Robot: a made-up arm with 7 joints. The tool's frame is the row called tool.
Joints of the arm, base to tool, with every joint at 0 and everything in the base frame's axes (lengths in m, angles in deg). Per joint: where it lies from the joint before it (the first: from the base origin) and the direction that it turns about. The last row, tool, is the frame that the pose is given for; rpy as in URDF.
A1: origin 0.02 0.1 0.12 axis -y
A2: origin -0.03 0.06 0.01 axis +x
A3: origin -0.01 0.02 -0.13 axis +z
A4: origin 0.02 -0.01 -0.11 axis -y
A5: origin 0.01 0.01 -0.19 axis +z
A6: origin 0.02 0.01 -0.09 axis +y
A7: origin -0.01 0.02 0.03 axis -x
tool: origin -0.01 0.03 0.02 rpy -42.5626 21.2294 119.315
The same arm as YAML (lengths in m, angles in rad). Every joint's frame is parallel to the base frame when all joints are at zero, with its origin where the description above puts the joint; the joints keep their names.
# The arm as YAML. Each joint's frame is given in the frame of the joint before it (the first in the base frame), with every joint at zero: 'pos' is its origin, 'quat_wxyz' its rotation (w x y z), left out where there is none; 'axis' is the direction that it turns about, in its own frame. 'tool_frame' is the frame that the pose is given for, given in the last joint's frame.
length_unit: m
angle_unit: rad
joints:
  - joint: A1
    pos: [0.02, 0.1, 0.12]
    axis: [0.0, -1.0, 0.0]
  - joint: A2
    pos: [-0.03, 0.06, 0.01]
    axis: [1.0, 0.0, 0.0]
  - joint: A3
    pos: [-0.01, 0.02, -0.13]
    axis: [0.0, 0.0, 1.0]
  - joint: A4
    pos: [0.02, -0.01, -0.11]
    axis: [0.0, -1.0, 0.0]
  - joint: A5
    pos: [0.01, 0.01, -0.19]
    axis: [0.0, 0.0, 1.0]
  - joint: A6
    pos: [0.02, 0.01, -0.09]
    axis: [0.0, 1.0, 0.0]
  - joint: A7
    pos: [-0.01, 0.02, 0.03]
    axis: [-1.0, 0.0, 0.0]
tool_frame:
  pos: [-0.01, 0.03, 0.02]
  quat_wxyz: [0.404967, -0.328343, -0.221163, 0.824184]

